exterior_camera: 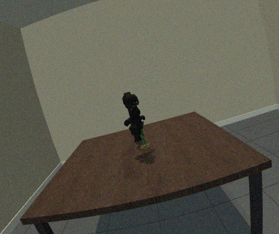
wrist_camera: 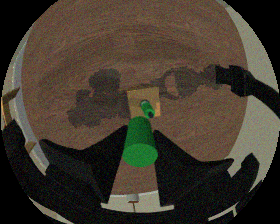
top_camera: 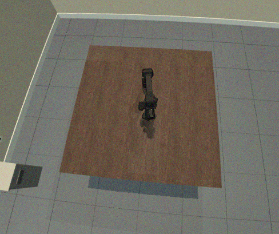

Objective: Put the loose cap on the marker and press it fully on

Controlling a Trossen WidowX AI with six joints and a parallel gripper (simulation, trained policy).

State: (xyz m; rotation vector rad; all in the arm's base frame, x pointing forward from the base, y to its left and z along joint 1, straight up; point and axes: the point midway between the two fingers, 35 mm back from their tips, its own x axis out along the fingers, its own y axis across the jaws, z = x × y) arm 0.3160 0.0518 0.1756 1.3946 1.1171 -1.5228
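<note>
Right now the green marker is 7 cm below my gripper tip, 2 cm behind it and 1 cm to the left of it. Round my gripper tip: green cap (1 cm above); tan holder block (12 cm below, 2 cm behind, 1 cm to the left).
</note>
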